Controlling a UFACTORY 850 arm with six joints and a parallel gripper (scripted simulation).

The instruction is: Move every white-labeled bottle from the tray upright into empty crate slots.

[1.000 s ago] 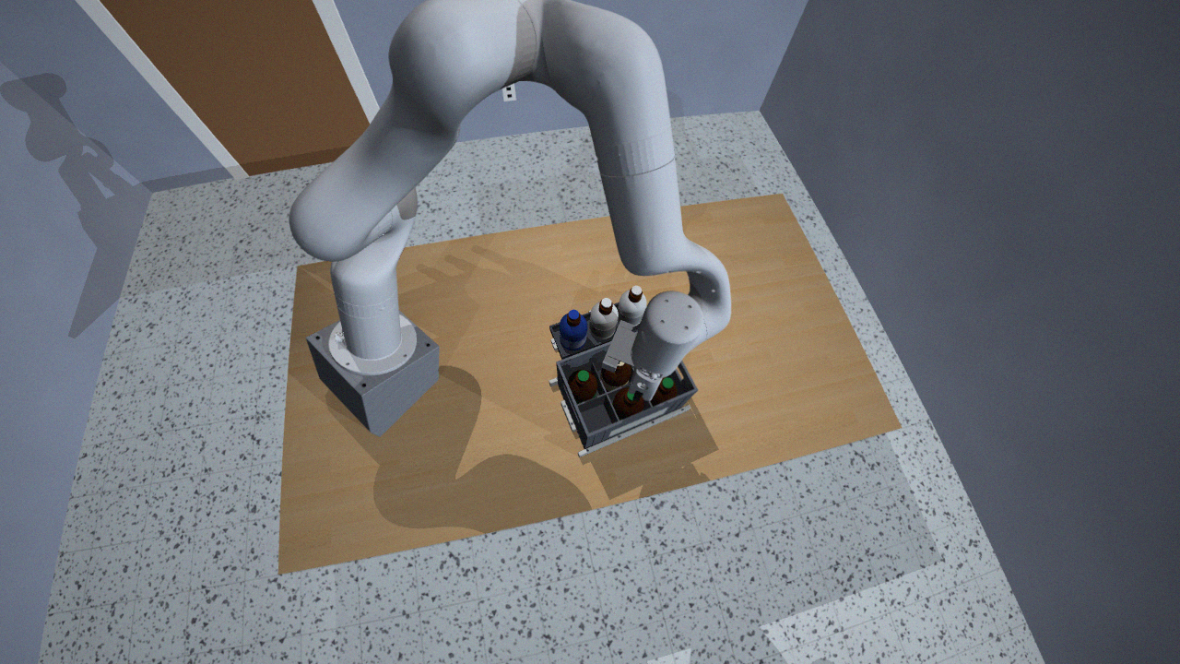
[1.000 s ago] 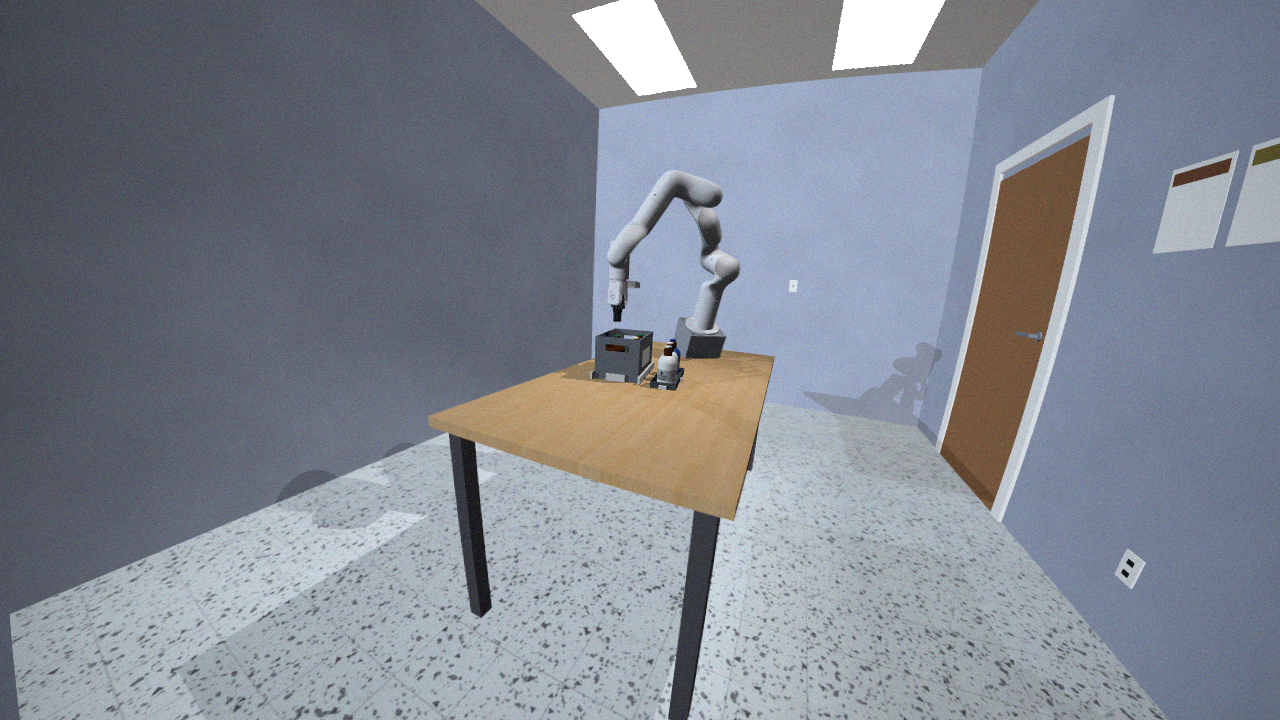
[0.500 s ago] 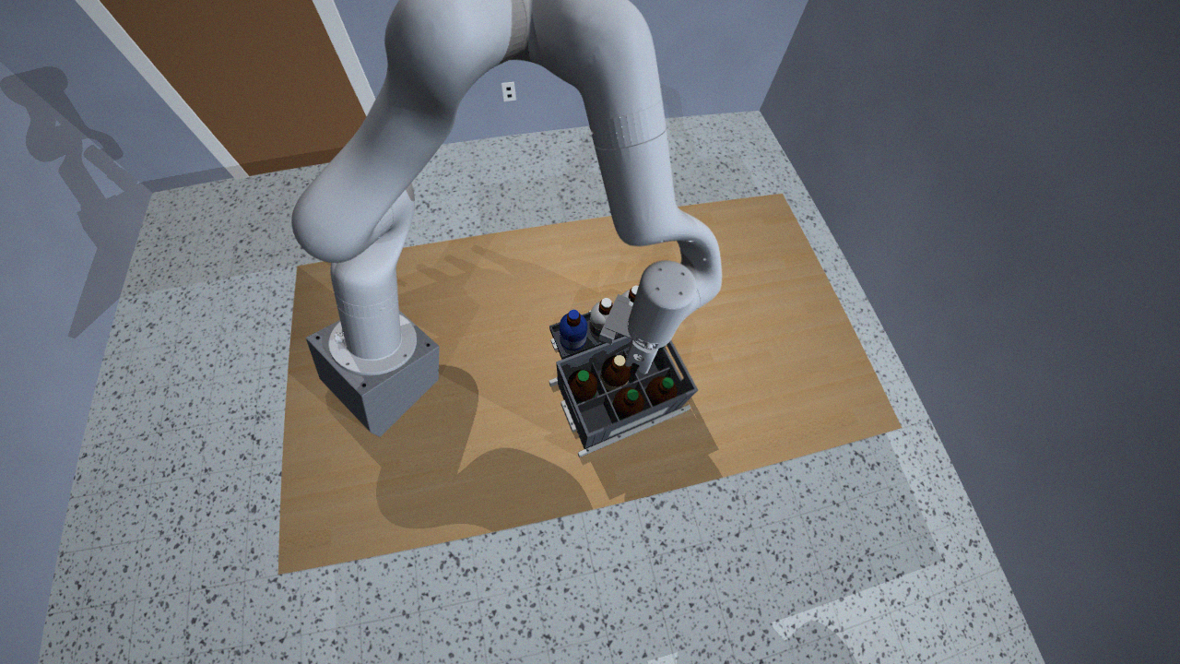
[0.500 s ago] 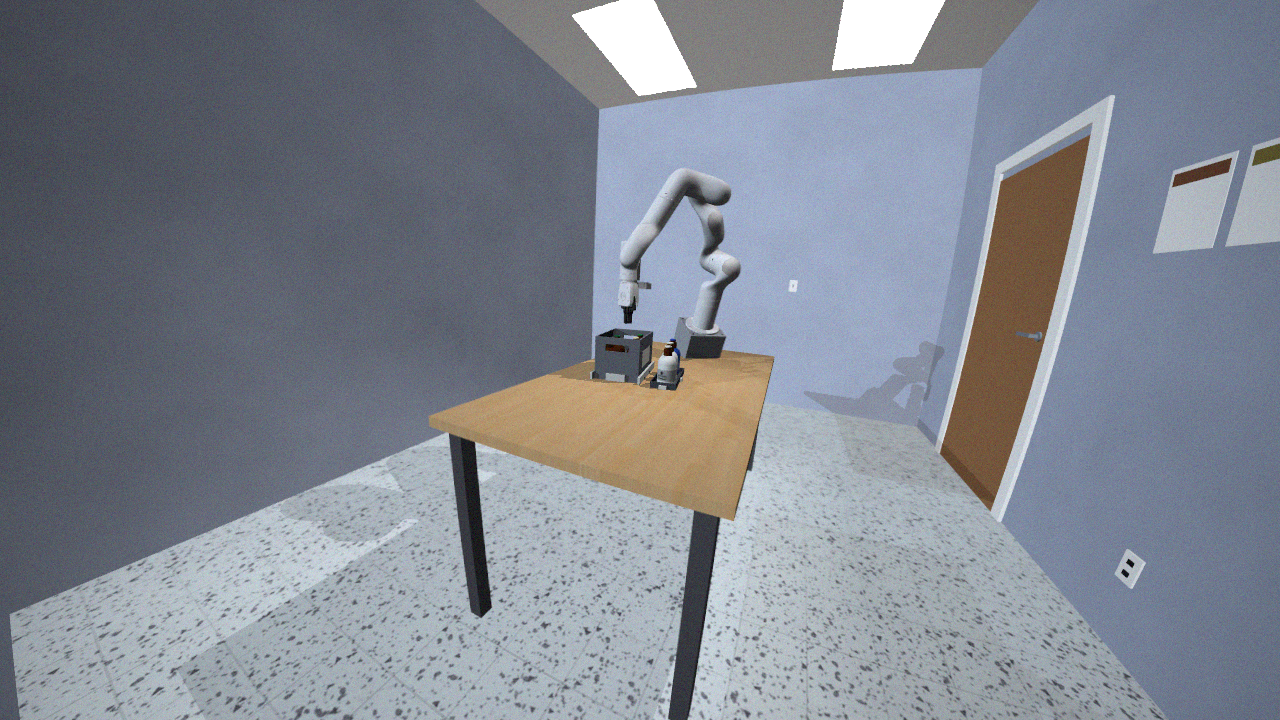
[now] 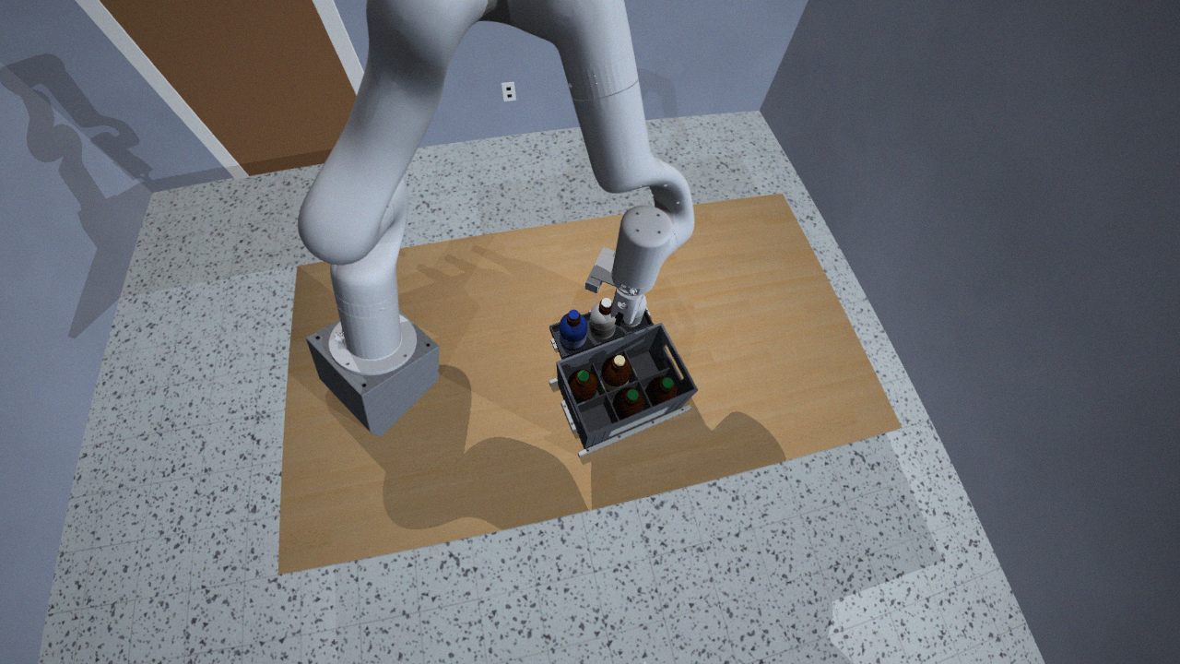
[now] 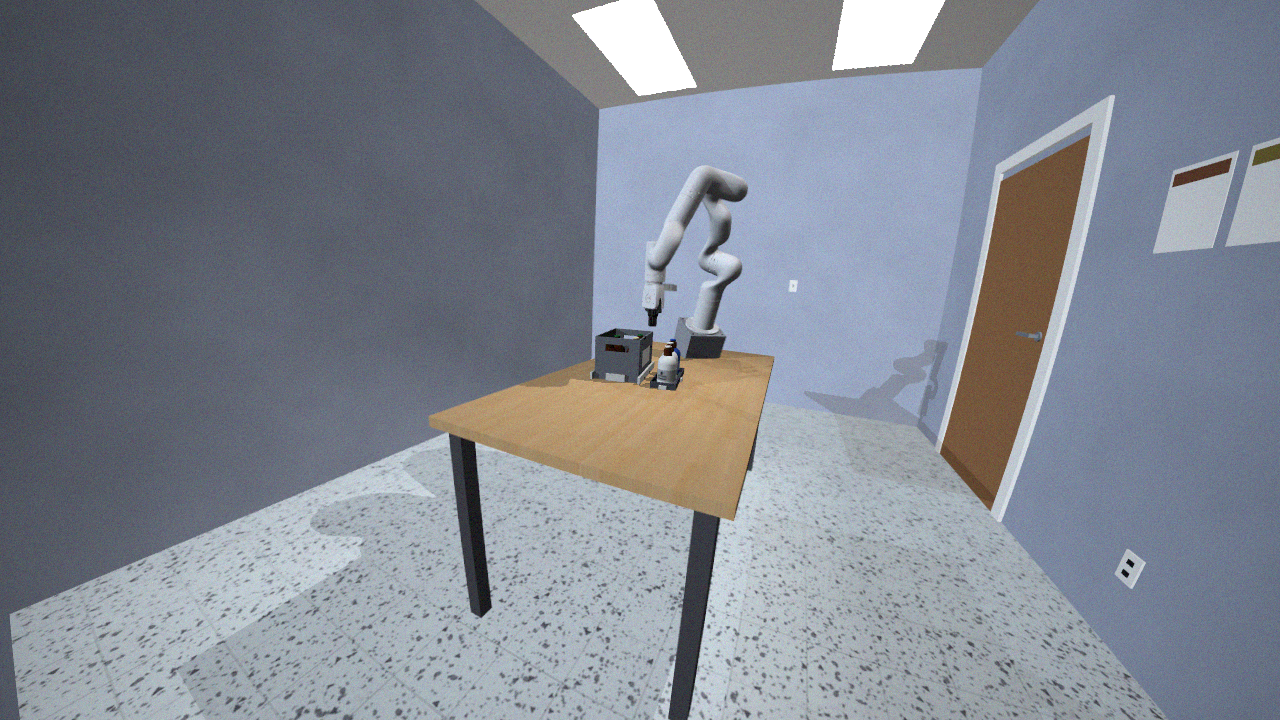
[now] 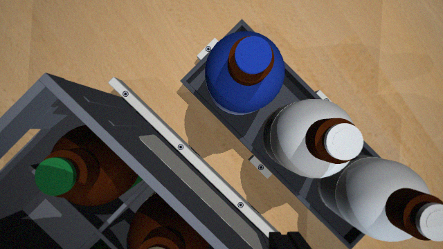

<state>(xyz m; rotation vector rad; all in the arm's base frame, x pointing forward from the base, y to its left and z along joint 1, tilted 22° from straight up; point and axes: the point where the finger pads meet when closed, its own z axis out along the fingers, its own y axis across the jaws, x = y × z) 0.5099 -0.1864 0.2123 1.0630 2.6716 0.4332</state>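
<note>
Right now the blue-labeled bottle is 160 mm below my hand, 90 mm behind it and 70 mm to the left of it. Also, from my hand: crate 160 mm below, 120 mm to the right, 30 mm behind; then dark tray 230 mm below, 80 mm to the left.
</note>
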